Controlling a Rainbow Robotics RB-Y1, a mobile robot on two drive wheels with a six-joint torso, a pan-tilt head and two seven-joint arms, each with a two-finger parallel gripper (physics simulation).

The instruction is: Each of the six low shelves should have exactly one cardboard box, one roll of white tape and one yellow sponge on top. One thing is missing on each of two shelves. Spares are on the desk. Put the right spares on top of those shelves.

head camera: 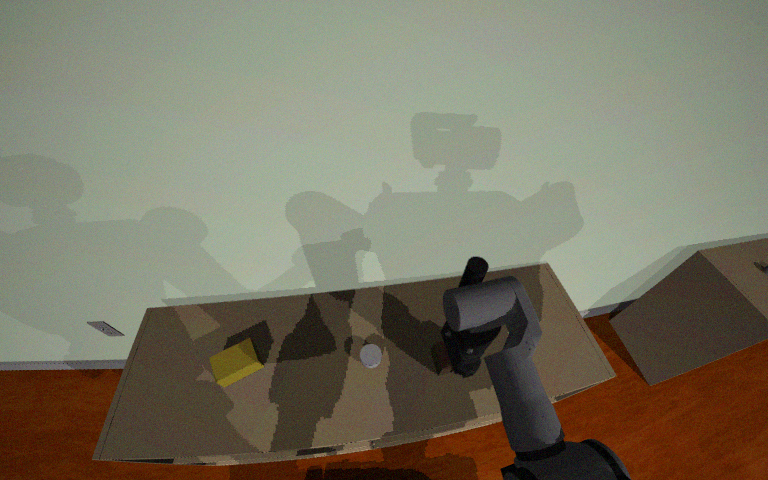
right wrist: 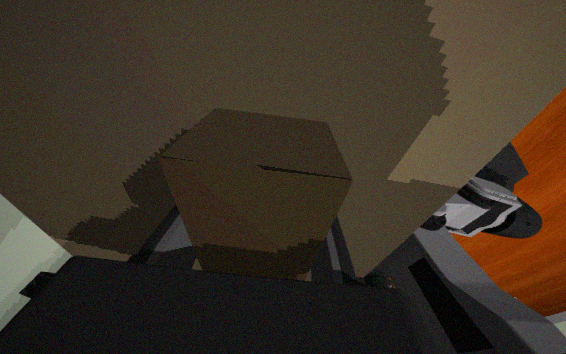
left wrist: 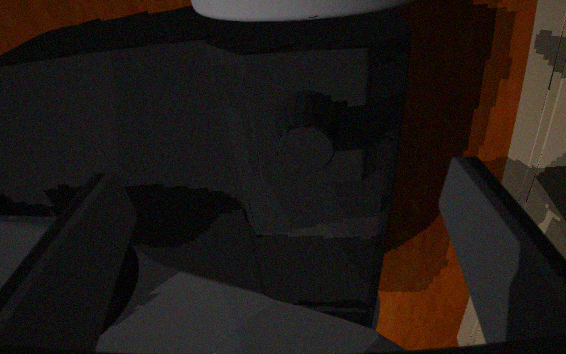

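Note:
A brown low unit [head camera: 141, 407] [right wrist: 250, 50] stands against the wall. On its top, a yellow sponge [head camera: 236, 363] lies at the left and a roll of white tape [head camera: 370, 355] sits near the middle. My right gripper [right wrist: 265, 189] is shut on a brown cardboard box [head camera: 440, 358] [right wrist: 255, 215] over the right part of that top. The arm hides most of the box in the head view, and I cannot tell whether it touches the top. My left gripper [left wrist: 283, 188] is open and empty, away from these objects, with its fingers wide apart.
Another brown unit [head camera: 668, 333] stands at the right in the head view, separated by a strip of orange floor [head camera: 679, 418]. The pale wall [head camera: 226, 113] rises behind both and carries my shadow. Dark parts of my own body [left wrist: 150, 125] lie beyond the left fingers.

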